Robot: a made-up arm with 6 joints. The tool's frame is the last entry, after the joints.
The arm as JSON. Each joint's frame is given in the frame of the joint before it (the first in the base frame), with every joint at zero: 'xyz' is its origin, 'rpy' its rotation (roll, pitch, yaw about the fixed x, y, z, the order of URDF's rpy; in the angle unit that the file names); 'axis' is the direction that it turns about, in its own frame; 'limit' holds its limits. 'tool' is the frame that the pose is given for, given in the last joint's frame.
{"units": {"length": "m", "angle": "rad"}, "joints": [
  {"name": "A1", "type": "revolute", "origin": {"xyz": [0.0, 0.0, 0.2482], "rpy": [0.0, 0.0, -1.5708]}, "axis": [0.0, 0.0, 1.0], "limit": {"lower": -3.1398, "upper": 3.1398}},
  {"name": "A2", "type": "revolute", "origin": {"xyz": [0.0, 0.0, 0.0], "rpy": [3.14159, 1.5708, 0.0]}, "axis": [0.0, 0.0, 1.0], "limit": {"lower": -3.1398, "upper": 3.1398}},
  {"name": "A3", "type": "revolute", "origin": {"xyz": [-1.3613, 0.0, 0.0], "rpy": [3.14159, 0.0, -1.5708]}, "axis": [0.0, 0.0, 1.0], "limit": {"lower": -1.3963, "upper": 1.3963}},
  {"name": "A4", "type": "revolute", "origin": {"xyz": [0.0, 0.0, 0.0], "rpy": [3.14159, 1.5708, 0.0]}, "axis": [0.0, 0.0, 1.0], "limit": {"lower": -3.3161, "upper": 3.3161}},
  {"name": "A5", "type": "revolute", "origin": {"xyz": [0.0, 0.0, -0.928], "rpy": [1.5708, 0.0, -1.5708]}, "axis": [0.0, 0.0, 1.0], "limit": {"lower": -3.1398, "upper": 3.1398}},
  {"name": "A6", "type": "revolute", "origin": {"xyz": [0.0, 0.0, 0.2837], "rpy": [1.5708, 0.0, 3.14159]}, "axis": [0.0, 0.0, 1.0], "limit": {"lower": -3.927, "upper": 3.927}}
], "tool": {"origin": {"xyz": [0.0, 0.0, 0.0], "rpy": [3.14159, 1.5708, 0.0]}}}
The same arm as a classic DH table. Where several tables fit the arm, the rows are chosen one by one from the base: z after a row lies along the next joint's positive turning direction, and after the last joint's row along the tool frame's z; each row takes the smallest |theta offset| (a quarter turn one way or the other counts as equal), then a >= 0, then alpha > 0; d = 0 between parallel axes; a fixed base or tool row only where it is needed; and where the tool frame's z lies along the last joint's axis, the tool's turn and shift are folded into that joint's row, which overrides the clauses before.
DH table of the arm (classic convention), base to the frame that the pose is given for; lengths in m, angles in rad. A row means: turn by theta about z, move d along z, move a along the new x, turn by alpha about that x. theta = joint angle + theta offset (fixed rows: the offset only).
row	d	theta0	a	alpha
A1	0.2482	0	0	-1.5708
A2	0	-1.5708	1.3613	3.1416
A3	0	0	0	-1.5708
A4	-0.928	0	0	1.5708
A5	0.2837	0	0	-1.5708
A6	0	1.5708	0	1.5708
tool (fixed)	0	-1.5708	0	0
Joint limits (rad, base to tool): -3.1398..3.1398 -3.1398..3.1398 -1.3963..1.3963 -3.3161..3.3161 -3.1398..3.1398 -3.927..3.927

